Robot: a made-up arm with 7 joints.
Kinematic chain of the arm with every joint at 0, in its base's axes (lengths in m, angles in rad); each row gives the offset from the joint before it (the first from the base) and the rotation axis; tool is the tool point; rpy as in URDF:
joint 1: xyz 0 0 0.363 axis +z
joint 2: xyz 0 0 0 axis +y
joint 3: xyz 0 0 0.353 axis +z
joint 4: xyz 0.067 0 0 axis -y
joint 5: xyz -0.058 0 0.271 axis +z
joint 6: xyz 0 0 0 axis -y
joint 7: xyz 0.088 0 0 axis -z
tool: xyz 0 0 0 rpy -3.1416 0 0
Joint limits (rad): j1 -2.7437..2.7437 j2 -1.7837..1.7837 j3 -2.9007..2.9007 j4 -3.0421..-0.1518 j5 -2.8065..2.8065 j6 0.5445..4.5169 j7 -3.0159..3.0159
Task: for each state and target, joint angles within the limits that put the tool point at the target. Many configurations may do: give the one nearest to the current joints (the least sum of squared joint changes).
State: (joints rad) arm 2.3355 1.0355 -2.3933 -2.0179 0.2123 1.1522 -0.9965
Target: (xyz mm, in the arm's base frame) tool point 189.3 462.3 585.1
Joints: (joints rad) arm 2.1089 1.3179 -1.9234 -1.6809 0.2489 1.2632 -0.9965
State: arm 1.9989 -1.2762 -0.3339 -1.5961 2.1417 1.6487 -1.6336
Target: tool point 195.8 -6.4 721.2
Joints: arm 1.9930 -1.3453 -0.4491 -2.2557 2.1701 1.7832 -1.6336
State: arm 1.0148 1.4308 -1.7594 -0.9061 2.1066 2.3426 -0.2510
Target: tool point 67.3 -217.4 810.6
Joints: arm 0.5732 0.6591 -2.3932 -1.7327 2.2000 2.5472 -0.2510
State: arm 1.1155 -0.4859 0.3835 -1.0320 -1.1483 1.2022 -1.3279
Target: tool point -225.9 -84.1 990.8
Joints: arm 1.1084 -0.7598 0.5722 -1.0232 -1.1405 1.2317 -1.3279
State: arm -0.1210 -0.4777 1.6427 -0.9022 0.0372 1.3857 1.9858
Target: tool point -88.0 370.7 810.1
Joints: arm 0.0673 -0.4774 1.1936 -1.3883 -0.0140 1.0012 1.9858
